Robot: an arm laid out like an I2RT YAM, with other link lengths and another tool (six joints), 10 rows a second.
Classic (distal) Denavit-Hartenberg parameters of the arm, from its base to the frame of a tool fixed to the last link. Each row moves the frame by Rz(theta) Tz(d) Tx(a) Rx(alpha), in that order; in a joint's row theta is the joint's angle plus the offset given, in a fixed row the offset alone. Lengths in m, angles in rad.
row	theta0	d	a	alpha
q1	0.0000	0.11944	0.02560	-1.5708
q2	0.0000	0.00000	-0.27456	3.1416
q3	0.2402	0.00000	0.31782	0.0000
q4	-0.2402	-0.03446	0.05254	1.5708
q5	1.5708	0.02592	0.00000	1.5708
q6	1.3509	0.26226	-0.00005	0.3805
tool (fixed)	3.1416	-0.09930	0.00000	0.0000
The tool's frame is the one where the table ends.
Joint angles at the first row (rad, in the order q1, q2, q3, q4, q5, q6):
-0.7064 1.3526 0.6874 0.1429 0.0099 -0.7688
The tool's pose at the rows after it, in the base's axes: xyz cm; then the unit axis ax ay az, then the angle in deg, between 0 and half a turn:
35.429 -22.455 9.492 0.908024 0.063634 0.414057 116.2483
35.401 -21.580 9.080 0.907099 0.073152 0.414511 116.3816
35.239 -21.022 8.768 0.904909 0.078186 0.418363 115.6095
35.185 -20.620 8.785 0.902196 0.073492 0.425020 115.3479
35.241 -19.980 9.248 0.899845 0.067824 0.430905 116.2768
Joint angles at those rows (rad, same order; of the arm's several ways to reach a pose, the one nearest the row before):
-0.6952 1.3355 0.6678 0.1469 0.0042 -0.7549
-0.6750 1.3241 0.6470 0.1532 0.0136 -0.7589
-0.6605 1.3079 0.6172 0.1795 0.0279 -0.7639
-0.6518 1.2919 0.5976 0.1963 0.0337 -0.7531
-0.6426 1.2695 0.5961 0.1752 0.0273 -0.7326

